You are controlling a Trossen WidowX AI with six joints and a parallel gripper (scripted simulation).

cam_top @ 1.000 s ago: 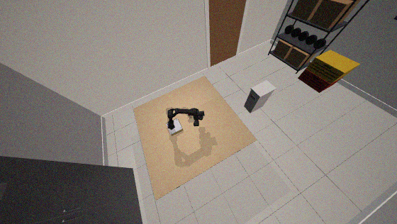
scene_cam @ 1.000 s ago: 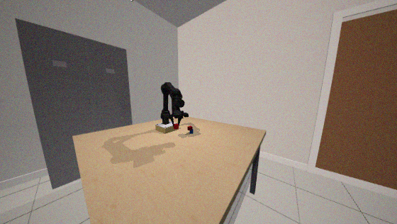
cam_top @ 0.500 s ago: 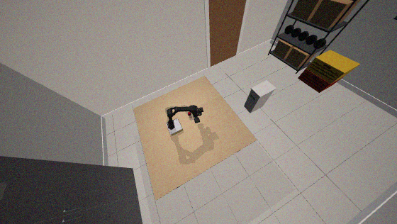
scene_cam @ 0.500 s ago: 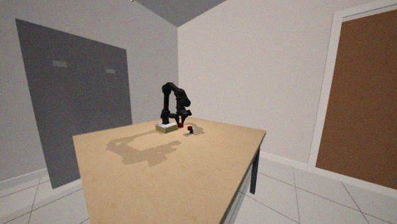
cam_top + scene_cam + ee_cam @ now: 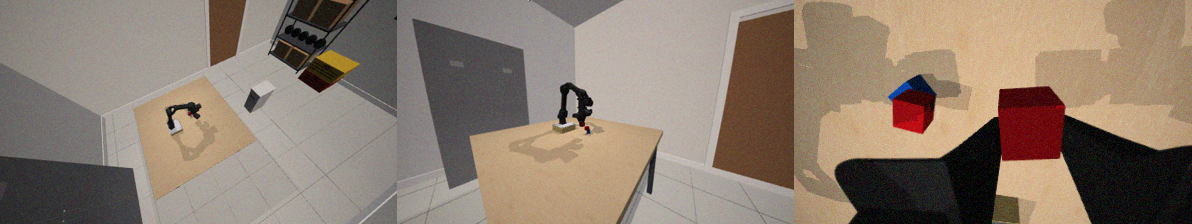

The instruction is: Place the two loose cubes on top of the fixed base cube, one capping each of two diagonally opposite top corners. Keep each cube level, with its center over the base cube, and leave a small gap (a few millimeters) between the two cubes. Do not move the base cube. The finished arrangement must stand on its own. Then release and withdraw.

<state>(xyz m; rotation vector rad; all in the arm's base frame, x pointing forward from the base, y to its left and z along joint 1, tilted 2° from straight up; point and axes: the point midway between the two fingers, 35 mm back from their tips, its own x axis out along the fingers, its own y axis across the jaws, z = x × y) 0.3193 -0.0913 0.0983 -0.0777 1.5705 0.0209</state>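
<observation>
Now: gripper tip 13 cm to the right of the blue base cube, 10 cm above it and 2 cm past it. From my gripper tip the other things lie so: red cube right at my gripper tip.
</observation>
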